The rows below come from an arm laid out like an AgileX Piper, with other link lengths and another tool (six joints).
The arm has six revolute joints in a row. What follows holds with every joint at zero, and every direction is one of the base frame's. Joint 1 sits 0.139 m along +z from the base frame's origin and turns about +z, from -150 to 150 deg. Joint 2 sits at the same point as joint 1 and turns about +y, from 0 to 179.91 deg. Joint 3 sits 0.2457 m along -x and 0.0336 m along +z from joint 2 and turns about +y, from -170 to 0 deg. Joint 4 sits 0.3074 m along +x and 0.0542 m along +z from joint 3 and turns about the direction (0.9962, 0, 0.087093), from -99.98 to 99.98 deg. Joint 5 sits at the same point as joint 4 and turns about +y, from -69.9 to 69.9 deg. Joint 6 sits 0.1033 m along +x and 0.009 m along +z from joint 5 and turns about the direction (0.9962, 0, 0.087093), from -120 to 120 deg. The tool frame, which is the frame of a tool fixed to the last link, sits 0.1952 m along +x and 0.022 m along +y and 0.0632 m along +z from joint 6; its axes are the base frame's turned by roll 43.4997, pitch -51.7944 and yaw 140.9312 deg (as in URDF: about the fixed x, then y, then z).
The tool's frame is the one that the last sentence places.
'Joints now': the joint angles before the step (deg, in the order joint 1, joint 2, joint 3, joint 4, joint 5, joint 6). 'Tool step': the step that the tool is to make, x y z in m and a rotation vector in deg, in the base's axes. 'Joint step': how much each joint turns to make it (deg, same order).
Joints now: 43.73, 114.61, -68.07, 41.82, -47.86, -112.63
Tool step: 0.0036, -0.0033, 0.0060, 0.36, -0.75, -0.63
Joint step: -0.24, 0.01, -0.37, 0.11, -0.63, -0.07
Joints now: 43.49, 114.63, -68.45, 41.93, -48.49, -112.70
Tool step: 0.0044, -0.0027, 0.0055, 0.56, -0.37, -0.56
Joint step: -0.33, 0.07, -0.68, 0.29, -0.08, -0.03
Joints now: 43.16, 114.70, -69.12, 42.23, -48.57, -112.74
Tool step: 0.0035, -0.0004, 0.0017, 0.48, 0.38, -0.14
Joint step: -0.32, 0.13, -0.79, 0.36, 0.81, -0.02
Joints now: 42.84, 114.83, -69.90, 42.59, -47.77, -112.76
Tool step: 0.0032, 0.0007, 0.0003, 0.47, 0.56, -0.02
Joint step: -0.27, 0.27, -0.89, 0.41, 0.96, -0.01
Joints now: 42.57, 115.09, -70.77, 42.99, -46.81, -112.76
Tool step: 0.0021, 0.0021, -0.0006, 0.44, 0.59, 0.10
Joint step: -0.09, 0.35, -0.86, 0.44, 0.88, 0.00
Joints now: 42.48, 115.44, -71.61, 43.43, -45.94, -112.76
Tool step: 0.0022, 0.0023, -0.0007, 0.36, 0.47, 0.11
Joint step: -0.08, 0.46, -0.91, 0.34, 0.75, -0.01
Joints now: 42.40, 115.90, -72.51, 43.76, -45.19, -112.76
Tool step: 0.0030, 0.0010, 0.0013, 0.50, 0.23, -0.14
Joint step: -0.12, 0.41, -0.95, 0.46, 0.47, -0.05
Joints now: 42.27, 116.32, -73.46, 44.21, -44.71, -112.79
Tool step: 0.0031, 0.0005, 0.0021, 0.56, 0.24, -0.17
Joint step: -0.16, 0.29, -0.91, 0.52, 0.54, -0.08
